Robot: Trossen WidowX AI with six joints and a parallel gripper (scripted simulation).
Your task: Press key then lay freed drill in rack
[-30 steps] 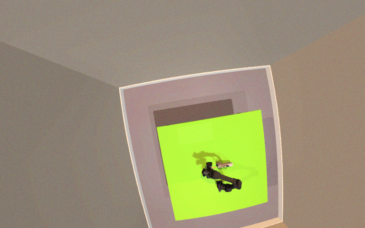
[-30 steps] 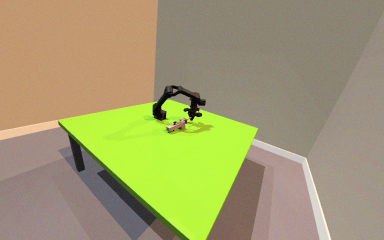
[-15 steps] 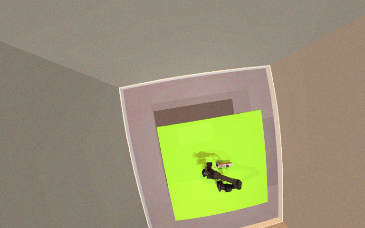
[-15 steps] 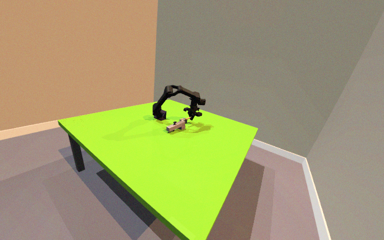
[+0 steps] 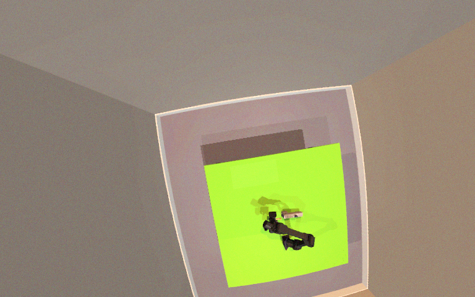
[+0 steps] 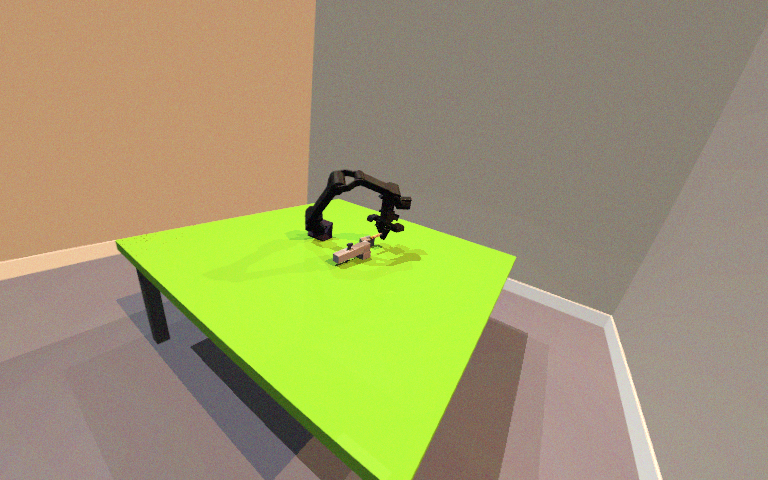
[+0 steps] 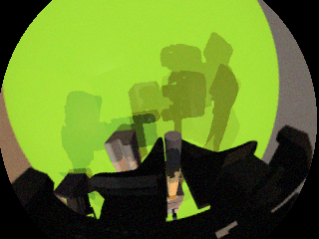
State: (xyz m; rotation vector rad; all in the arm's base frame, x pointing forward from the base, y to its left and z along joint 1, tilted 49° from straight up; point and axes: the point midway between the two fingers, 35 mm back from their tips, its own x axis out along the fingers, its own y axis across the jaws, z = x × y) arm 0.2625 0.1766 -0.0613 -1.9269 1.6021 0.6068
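The slotted rack is 70 mm behind my gripper tip, 30 mm to the right of it and 30 mm below it. From my gripper tip the other things lie so: drill 40 mm to the right, 30 mm above; holder block 200 mm to the right, 10 mm below, 10 mm ahead; small dark key 230 mm to the right.
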